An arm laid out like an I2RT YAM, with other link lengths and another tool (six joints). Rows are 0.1 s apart.
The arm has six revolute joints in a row. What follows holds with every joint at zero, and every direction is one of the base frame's. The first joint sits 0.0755 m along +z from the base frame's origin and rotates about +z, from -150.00 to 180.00 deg. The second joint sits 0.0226 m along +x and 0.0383 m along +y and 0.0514 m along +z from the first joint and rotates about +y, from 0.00 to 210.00 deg. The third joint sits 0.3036 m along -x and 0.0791 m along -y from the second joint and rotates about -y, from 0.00 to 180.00 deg. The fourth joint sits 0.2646 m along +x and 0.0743 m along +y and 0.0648 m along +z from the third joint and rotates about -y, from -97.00 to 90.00 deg. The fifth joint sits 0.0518 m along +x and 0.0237 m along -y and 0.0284 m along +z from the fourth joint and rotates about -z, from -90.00 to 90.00 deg. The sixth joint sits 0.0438 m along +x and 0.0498 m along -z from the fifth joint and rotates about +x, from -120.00 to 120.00 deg. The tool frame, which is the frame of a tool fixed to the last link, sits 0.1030 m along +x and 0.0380 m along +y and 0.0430 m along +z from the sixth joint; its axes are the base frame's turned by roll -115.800, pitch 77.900 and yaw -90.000 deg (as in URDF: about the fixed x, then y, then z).
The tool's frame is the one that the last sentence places.
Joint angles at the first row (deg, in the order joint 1, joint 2, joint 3, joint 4, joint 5, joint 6):
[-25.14 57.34 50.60 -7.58 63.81 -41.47]
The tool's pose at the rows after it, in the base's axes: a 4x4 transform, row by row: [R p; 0 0 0 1], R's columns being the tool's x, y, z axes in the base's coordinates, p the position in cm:
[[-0.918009, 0.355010, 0.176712, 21.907], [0.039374, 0.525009, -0.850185, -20.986], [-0.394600, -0.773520, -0.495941, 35.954], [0, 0, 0, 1]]
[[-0.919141, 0.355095, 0.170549, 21.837], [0.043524, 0.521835, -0.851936, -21.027], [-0.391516, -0.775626, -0.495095, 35.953], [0, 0, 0, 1]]
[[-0.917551, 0.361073, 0.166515, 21.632], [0.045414, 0.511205, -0.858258, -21.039], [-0.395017, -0.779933, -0.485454, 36.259], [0, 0, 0, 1]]
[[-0.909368, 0.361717, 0.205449, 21.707], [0.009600, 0.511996, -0.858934, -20.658], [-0.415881, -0.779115, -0.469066, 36.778], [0, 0, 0, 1]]
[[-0.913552, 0.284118, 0.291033, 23.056], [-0.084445, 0.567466, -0.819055, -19.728], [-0.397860, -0.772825, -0.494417, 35.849], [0, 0, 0, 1]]
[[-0.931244, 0.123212, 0.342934, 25.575], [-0.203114, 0.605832, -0.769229, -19.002], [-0.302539, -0.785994, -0.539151, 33.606], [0, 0, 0, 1]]
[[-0.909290, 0.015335, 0.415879, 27.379], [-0.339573, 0.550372, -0.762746, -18.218], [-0.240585, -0.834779, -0.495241, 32.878], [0, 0, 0, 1]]
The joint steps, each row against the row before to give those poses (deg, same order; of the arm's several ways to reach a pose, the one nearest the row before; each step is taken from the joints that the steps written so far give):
[0.00 -0.09 -0.15 -0.07 0.07 -0.01]
[0.00 0.03 -0.01 0.09 0.33 -0.21]
[-0.02 -0.40 -0.08 0.89 0.46 -0.87]
[0.02 -1.34 -0.57 1.90 -1.78 -1.29]
[0.00 -0.50 -1.00 -0.31 -6.55 -1.00]
[0.17 2.39 -1.33 2.33 -6.95 -5.53]
[0.01 0.24 -3.60 10.05 -6.19 -9.09]

